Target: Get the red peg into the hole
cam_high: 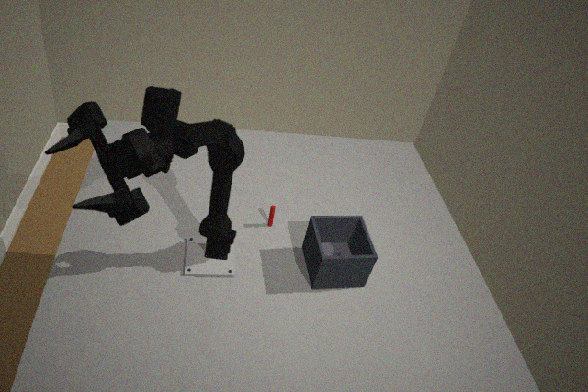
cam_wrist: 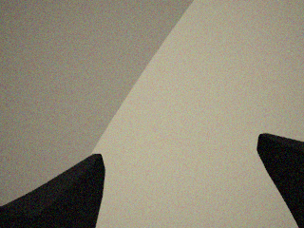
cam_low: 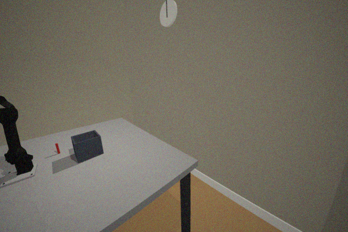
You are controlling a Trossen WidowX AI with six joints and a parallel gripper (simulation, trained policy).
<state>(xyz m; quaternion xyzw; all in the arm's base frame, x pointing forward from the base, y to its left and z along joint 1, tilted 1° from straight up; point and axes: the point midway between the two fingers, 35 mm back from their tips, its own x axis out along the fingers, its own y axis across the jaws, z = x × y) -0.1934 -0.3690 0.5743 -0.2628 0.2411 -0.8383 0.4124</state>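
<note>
Now: gripper tip 360 mm short of the red peg, 540 mm to the right of it and 550 mm above it. From my gripper tip the other things lie so: plate 550 mm ahead, 390 mm to the left, 550 mm below.
</note>
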